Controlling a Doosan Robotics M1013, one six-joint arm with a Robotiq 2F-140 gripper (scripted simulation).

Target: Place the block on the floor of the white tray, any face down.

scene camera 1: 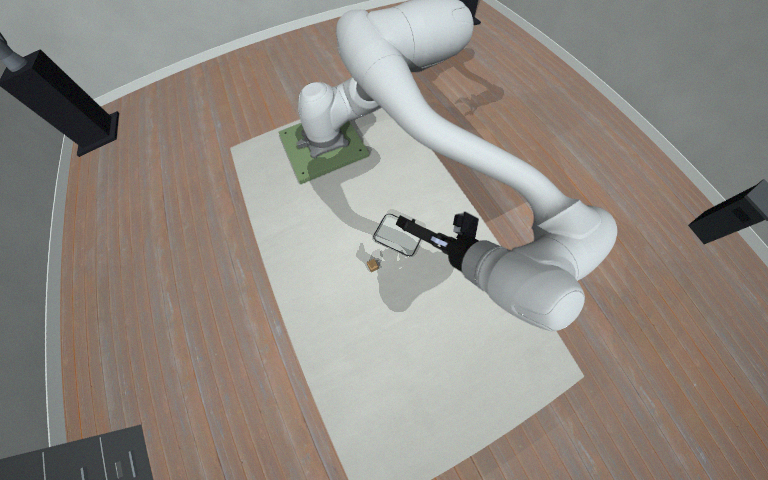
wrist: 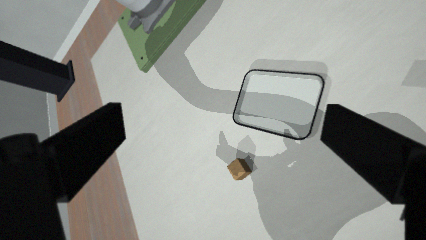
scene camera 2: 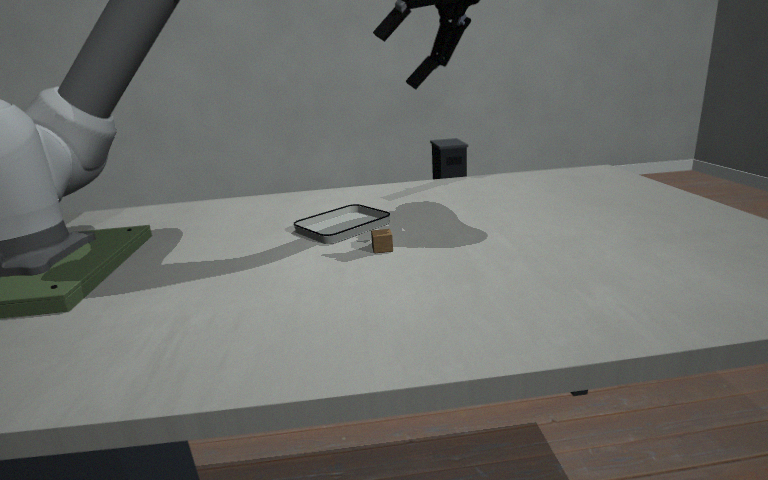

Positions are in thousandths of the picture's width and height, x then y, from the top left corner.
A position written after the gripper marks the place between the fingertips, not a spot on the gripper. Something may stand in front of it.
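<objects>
The gripper is visible in scene camera 1 (548, 478), in scene camera 2 (515, 130) and in the wrist view (525, 506).
</objects>
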